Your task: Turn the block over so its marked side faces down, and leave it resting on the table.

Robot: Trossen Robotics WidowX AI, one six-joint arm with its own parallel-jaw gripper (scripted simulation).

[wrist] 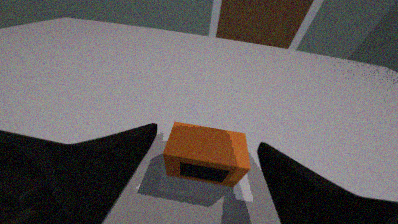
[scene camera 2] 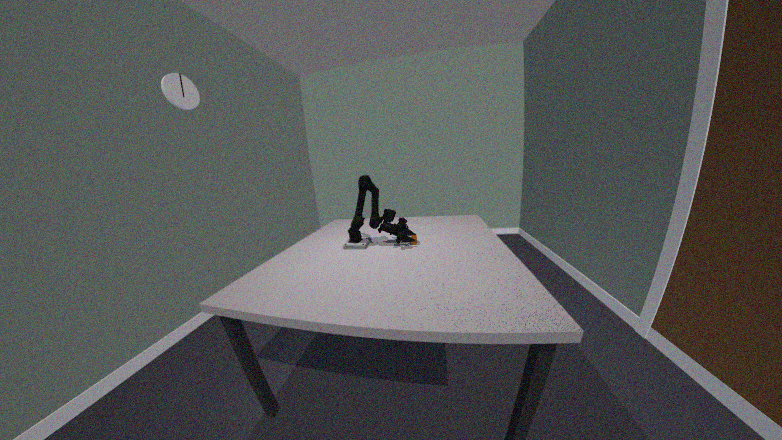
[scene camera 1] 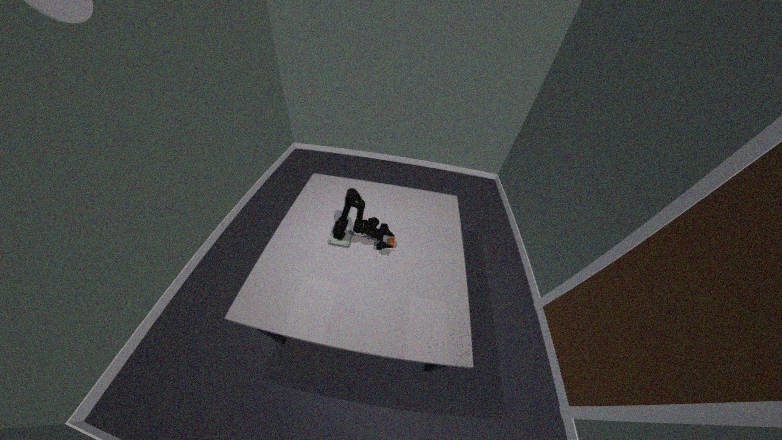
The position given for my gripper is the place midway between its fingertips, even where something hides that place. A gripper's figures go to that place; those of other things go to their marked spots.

Scene:
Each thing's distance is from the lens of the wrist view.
my gripper [wrist: 207,137]: 11 cm
orange block [wrist: 217,156]: 10 cm

